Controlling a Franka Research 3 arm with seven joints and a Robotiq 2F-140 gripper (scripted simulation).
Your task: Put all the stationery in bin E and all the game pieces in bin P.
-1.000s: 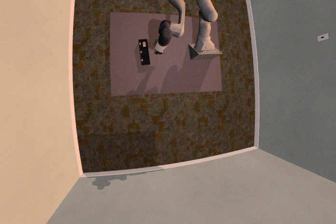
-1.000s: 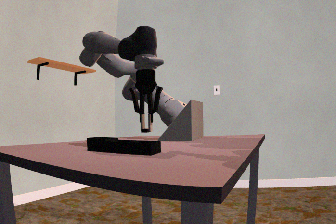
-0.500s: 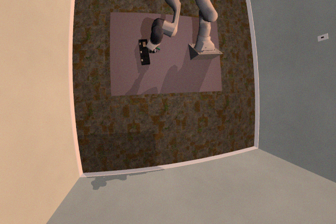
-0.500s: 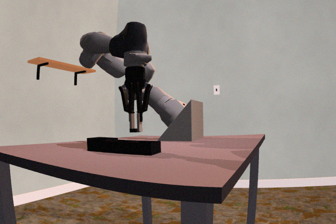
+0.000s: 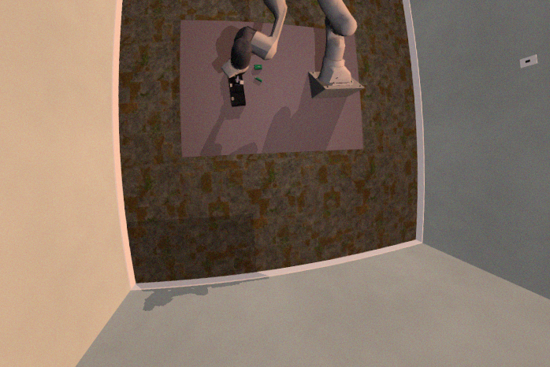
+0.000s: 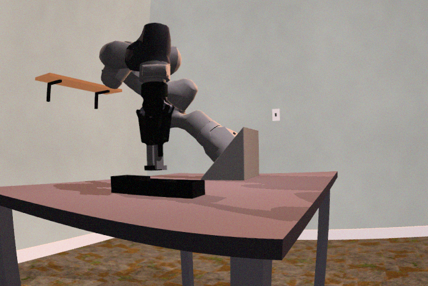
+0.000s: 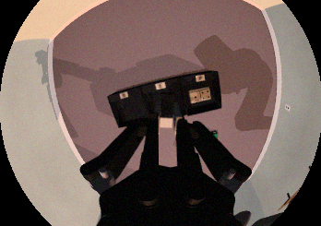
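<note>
The black bin row lies 80 mm below my hand, 10 mm to the left of it and 10 mm ahead of it. Also, from my hand: green cylinder (130 mm behind, 90 mm below, 50 mm to the right); flat green block (130 mm to the right, 120 mm behind, 90 mm below); white spotted piece (80 mm to the right, 80 mm below, 10 mm ahead).
</note>
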